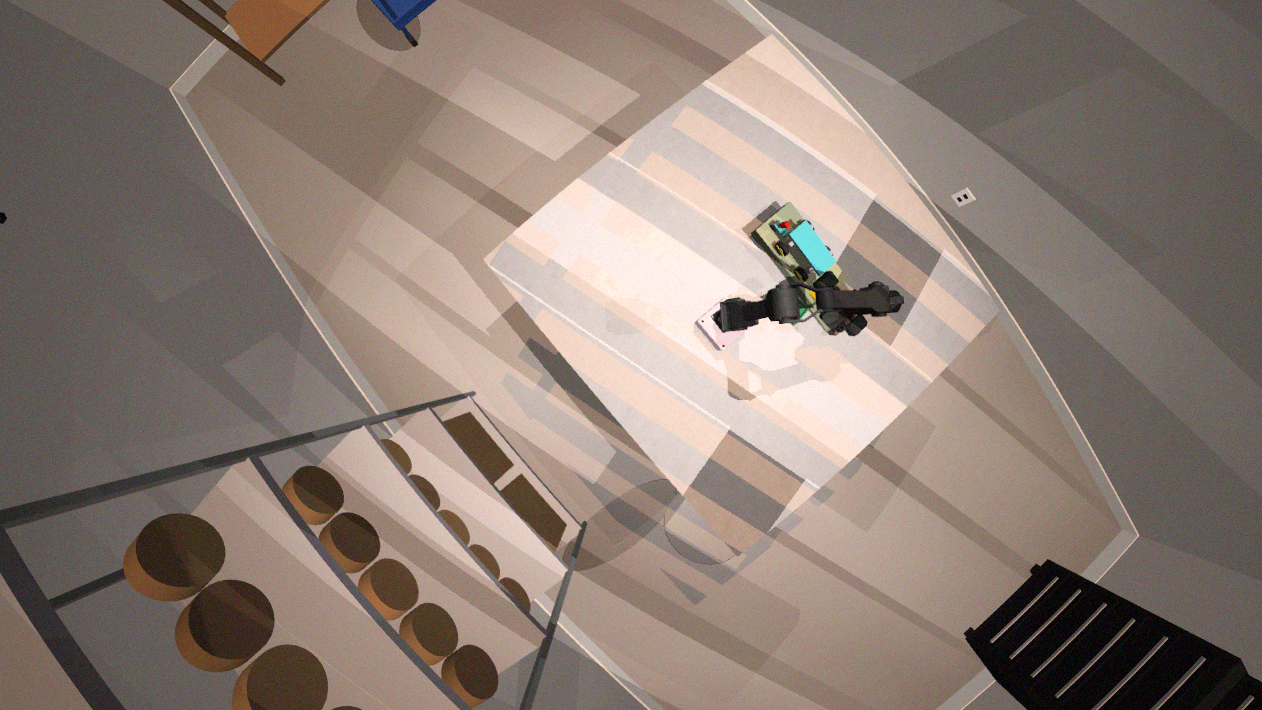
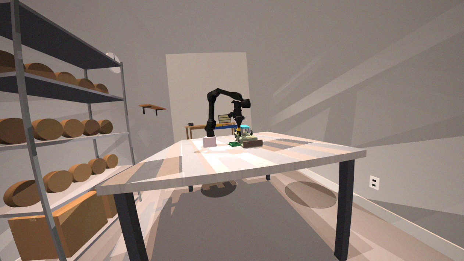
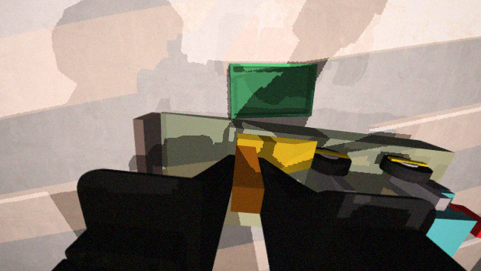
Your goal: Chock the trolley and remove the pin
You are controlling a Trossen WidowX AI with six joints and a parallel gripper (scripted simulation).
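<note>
Now: the stop pin 260 mm to the left of my gripper tip, 40 mm ahead of it and 20 mm below it. From my gripper tip the other things lie so: yellow chock (20 mm to the left, 10 mm below); green tray (160 mm below, 50 mm to the left, 40 mm behind); trolley (160 mm to the left, 70 mm ahead, 40 mm below).
</note>
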